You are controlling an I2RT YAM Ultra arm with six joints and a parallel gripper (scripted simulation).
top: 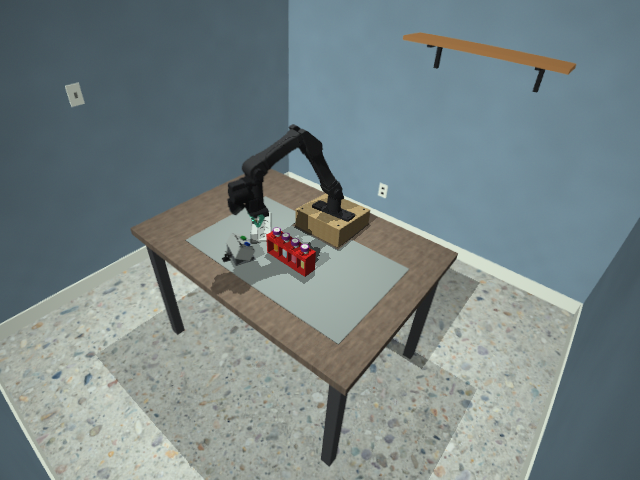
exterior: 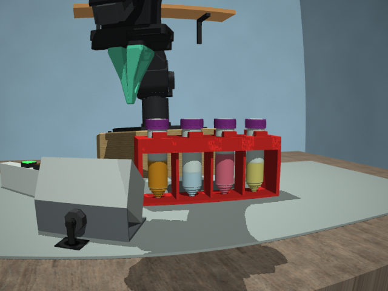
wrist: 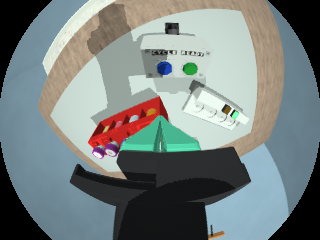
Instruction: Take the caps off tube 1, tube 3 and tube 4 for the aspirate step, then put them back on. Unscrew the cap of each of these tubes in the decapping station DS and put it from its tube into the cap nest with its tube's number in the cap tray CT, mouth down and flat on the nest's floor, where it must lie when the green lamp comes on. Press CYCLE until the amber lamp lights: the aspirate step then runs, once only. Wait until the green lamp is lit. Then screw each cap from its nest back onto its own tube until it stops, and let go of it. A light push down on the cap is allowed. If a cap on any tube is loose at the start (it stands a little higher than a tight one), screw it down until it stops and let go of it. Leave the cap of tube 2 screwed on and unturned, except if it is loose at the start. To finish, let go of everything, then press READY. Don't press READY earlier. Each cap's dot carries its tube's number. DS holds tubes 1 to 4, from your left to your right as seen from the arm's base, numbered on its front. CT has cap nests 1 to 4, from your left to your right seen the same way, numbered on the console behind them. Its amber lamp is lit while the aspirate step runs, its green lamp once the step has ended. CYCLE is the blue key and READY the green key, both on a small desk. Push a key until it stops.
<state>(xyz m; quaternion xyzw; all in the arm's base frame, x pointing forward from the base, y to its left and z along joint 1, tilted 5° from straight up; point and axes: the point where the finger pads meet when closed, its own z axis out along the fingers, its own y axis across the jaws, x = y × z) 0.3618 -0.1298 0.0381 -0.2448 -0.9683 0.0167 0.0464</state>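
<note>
The green key lies 80 mm below my hand, 70 mm to the right of it and 20 mm ahead of it. From my hand the other things lie so: grey key desk 100 mm below, 50 mm to the right, 40 mm ahead; then blue key 80 mm below, 40 mm ahead, 30 mm to the right.
</note>
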